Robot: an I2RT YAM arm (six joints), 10 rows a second.
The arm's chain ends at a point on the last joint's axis. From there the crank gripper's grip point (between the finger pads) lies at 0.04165 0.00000 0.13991 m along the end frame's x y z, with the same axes.
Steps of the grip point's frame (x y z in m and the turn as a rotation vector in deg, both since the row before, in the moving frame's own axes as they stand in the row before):
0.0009, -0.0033, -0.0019, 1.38, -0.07, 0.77
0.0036, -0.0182, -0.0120, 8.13, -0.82, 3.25
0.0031, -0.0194, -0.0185, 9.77, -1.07, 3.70
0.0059, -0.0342, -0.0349, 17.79, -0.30, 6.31
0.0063, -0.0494, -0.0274, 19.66, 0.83, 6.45
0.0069, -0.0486, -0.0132, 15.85, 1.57, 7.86
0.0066, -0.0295, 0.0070, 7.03, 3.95, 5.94
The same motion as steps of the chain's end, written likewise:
0.0011, -0.0005, -0.0019, 1.38, -0.07, 0.77
0.0051, -0.0007, -0.0113, 8.13, -0.82, 3.25
0.0050, 0.0018, -0.0174, 9.77, -1.07, 3.70
0.0045, 0.0040, -0.0291, 17.79, -0.30, 6.31
0.0019, -0.0072, -0.0194, 19.66, 0.83, 6.45
0.0009, -0.0166, -0.0075, 15.85, 1.57, 7.86
-0.0036, -0.0174, 0.0110, 7.03, 3.95, 5.94

